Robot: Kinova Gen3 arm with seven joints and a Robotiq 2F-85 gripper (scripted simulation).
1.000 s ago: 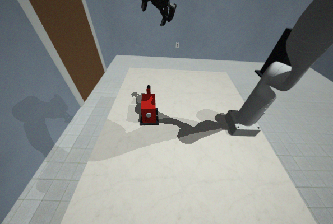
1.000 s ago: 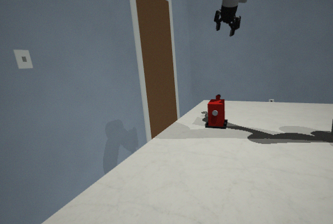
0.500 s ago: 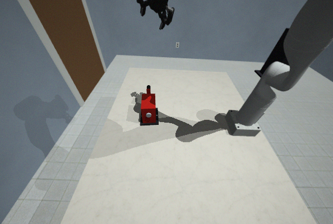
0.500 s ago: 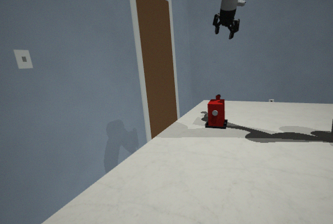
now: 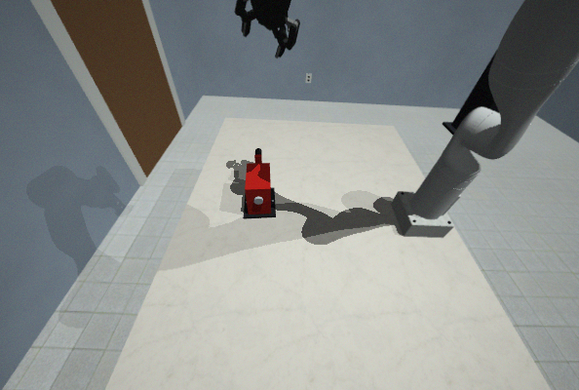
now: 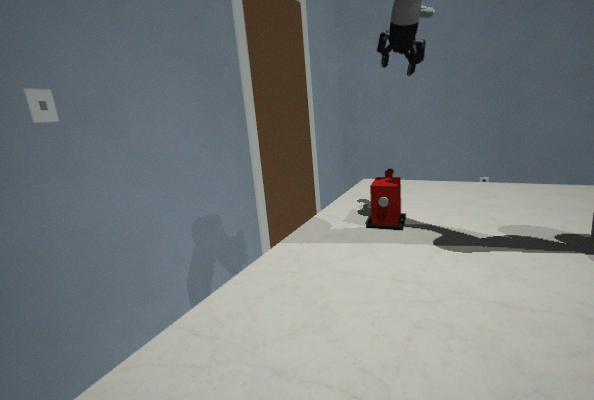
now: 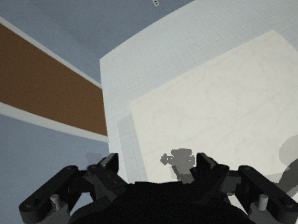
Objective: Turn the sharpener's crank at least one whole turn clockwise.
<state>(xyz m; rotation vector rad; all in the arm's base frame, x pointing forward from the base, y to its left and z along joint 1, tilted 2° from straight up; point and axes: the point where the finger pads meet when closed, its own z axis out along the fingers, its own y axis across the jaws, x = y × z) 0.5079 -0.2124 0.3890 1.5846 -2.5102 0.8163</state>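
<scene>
The crank knob lies 33 cm below my hand, 3 cm to the left of it and 2 cm ahead of it.
</scene>
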